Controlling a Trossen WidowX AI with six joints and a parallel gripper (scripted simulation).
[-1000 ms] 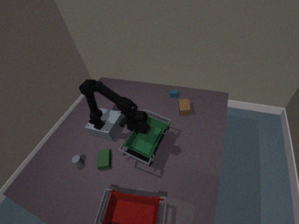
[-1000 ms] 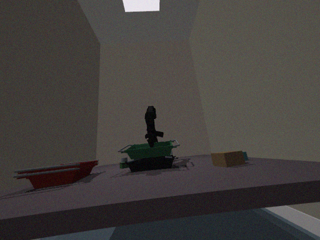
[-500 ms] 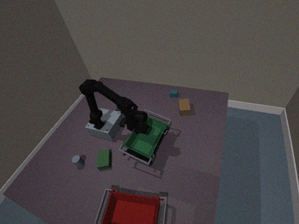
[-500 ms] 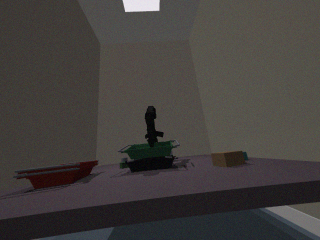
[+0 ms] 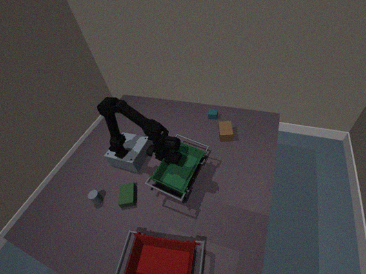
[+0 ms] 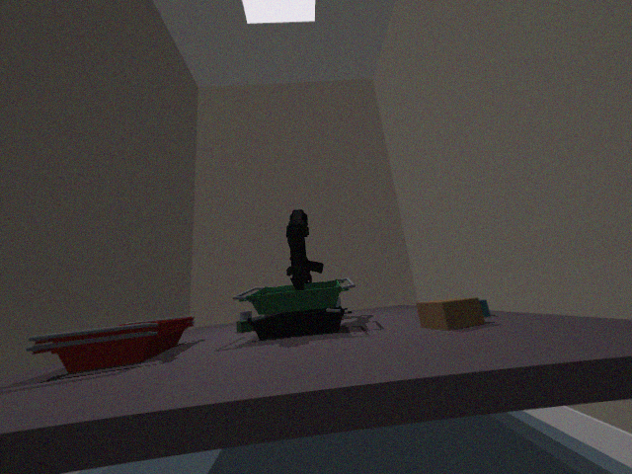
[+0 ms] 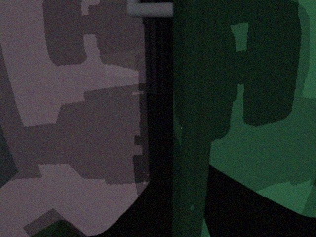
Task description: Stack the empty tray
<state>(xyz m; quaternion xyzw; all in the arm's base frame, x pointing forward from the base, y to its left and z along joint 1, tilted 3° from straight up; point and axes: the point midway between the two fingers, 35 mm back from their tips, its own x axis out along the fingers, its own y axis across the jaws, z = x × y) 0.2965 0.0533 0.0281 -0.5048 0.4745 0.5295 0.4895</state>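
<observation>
Now: gripper tip 80 mm short of the green tray, 20 mm below it and 10 mm to the right of it. Also, from my gripper tip: orange block (400 mm to the left, 170 mm ahead, 70 mm below); grey cylinder (330 mm to the right, 280 mm behind, 70 mm below); green block (230 mm to the right, 140 mm behind, 80 mm below).
</observation>
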